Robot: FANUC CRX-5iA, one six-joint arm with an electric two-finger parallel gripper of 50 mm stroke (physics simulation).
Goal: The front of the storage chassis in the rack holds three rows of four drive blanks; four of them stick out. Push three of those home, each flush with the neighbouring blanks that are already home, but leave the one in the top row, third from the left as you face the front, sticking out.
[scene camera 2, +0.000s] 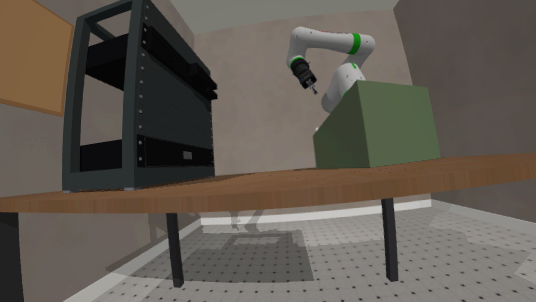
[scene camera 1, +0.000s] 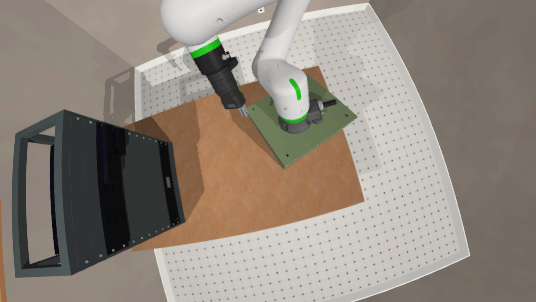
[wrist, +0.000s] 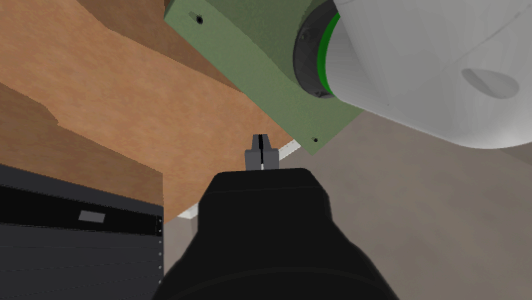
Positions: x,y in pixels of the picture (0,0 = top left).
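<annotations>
I can see a dark rack in the wrist view (pixel 65 234), and scene camera 1 and scene camera 2 show the rack as well. On the dark rack, (scene camera 1: pixel 111 188) and (scene camera 2: pixel 187 69) are the same spot.
</annotations>
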